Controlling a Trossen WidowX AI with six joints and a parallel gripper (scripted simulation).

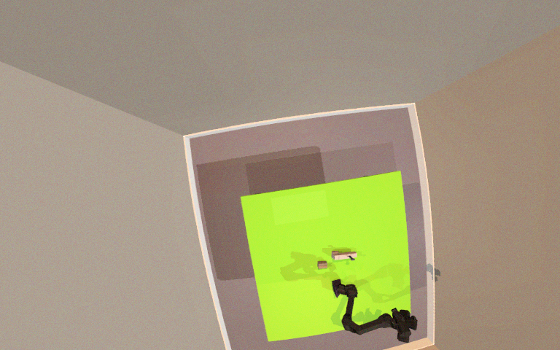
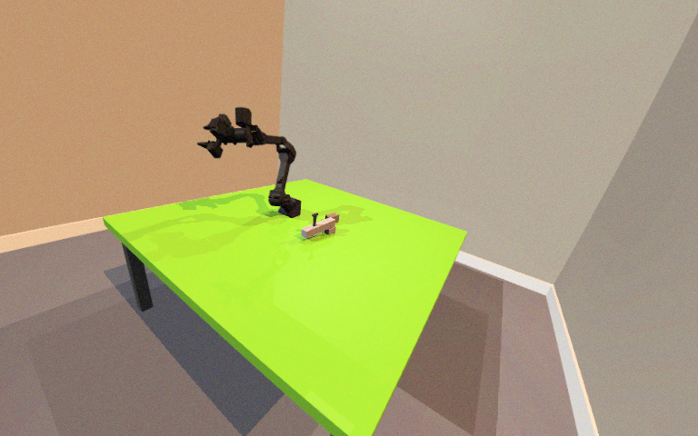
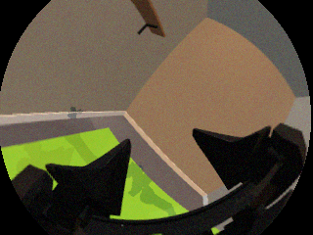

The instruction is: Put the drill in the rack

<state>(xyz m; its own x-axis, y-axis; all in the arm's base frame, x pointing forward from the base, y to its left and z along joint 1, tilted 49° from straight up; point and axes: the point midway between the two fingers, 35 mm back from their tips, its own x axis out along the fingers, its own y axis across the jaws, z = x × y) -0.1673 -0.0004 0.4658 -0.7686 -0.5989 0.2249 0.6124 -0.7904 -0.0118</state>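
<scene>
Now: the small dark key 41 cm ahead of my gripper tip, 29 cm to the left of it and 29 cm below it. The rest, counted from my gripper tip: drill: 42 cm ahead, 35 cm to the left, 33 cm below; holder block: 41 cm ahead, 34 cm below, 33 cm to the left; slotted rack: 49 cm to the left, 36 cm below, 34 cm ahead.
</scene>
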